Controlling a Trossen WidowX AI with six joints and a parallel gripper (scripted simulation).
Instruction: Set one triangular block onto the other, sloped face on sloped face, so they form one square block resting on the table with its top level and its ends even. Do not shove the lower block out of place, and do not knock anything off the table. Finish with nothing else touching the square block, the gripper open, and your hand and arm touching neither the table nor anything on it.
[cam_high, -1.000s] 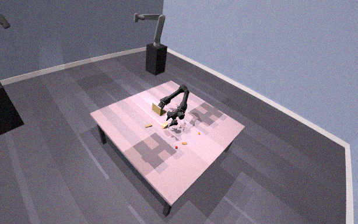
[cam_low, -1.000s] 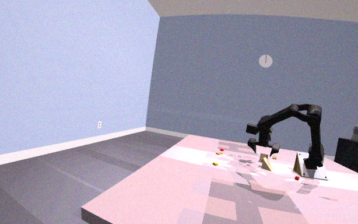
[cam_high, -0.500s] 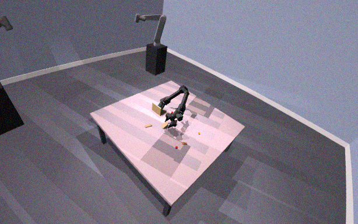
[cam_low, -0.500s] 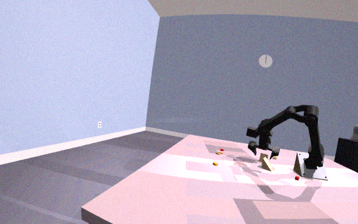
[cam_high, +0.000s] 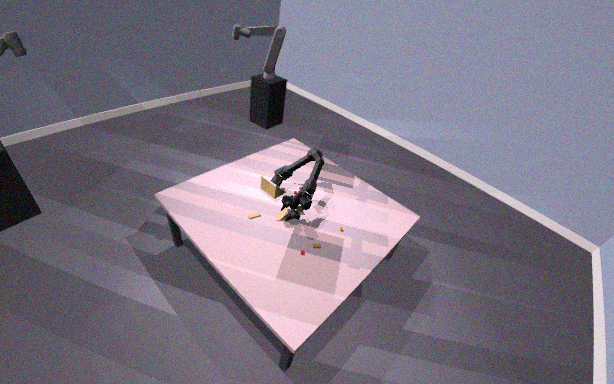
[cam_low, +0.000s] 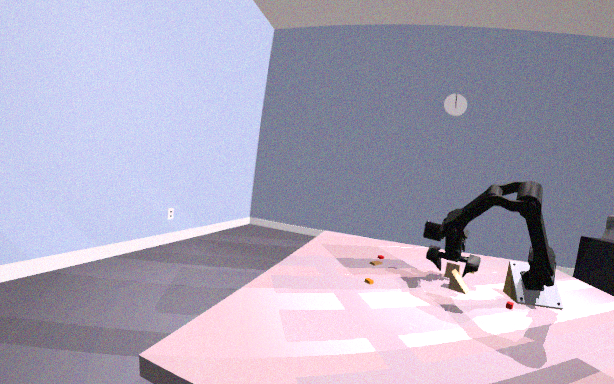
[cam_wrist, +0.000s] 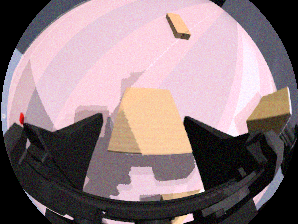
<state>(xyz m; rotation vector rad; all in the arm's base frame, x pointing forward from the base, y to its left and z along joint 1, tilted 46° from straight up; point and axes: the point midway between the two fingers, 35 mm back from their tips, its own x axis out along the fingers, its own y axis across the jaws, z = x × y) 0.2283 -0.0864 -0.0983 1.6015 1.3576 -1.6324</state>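
Right now the tan triangular block is 1 cm to the left of my gripper tip. From my gripper tip the other things lie so: red cube: 10 cm behind, 24 cm to the left, 1 cm below; orange bit: 33 cm ahead, 19 cm to the left, 1 cm below.
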